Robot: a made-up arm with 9 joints. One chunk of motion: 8 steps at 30 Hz.
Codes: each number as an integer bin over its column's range. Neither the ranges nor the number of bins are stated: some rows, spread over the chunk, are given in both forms.
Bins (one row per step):
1: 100 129 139 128 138 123
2: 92 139 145 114 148 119
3: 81 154 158 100 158 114
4: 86 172 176 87 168 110
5: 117 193 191 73 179 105
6: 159 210 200 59 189 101
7: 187 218 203 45 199 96
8: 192 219 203 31 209 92
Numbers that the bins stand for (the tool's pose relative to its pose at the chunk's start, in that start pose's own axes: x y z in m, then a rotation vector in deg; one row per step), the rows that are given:
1: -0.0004 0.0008 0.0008 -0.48 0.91 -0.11
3: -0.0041 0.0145 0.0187 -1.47 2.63 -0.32
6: 0.0112 0.0453 0.0582 -2.92 5.31 -0.62
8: 0.0176 0.0502 0.0611 -3.91 7.03 -0.84
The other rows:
2: -0.0020 0.0063 0.0065 -0.98 1.77 -0.20
4: -0.0031 0.0244 0.0356 -1.93 3.49 -0.41
5: 0.0029 0.0360 0.0498 -2.42 4.44 -0.53
7: 0.0167 0.0497 0.0611 -3.41 6.17 -0.74

